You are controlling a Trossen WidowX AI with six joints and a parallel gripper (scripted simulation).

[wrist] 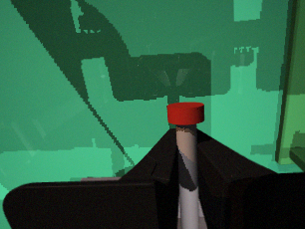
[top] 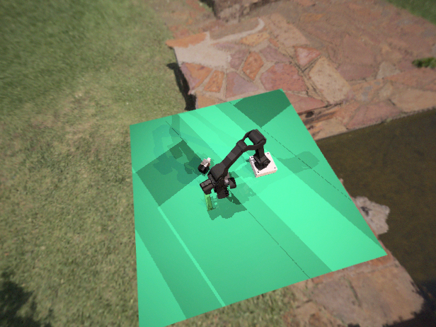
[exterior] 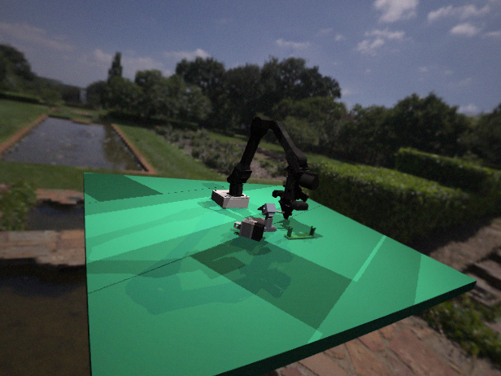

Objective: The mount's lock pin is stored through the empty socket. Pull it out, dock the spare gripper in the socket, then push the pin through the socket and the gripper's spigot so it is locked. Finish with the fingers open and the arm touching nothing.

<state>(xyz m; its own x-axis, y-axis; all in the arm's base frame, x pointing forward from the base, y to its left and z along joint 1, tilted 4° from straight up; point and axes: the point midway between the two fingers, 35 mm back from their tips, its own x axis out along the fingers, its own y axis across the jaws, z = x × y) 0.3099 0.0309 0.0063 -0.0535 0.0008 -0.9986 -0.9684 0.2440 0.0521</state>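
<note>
Right now the green cradle is 9 cm ahead of my gripper tip and 2 cm below it. Also, from my gripper tip: grey mount: 9 cm to the right, 3 cm behind, 1 cm above; then spare gripper: 22 cm to the right, 2 cm below, 1 cm ahead.
</note>
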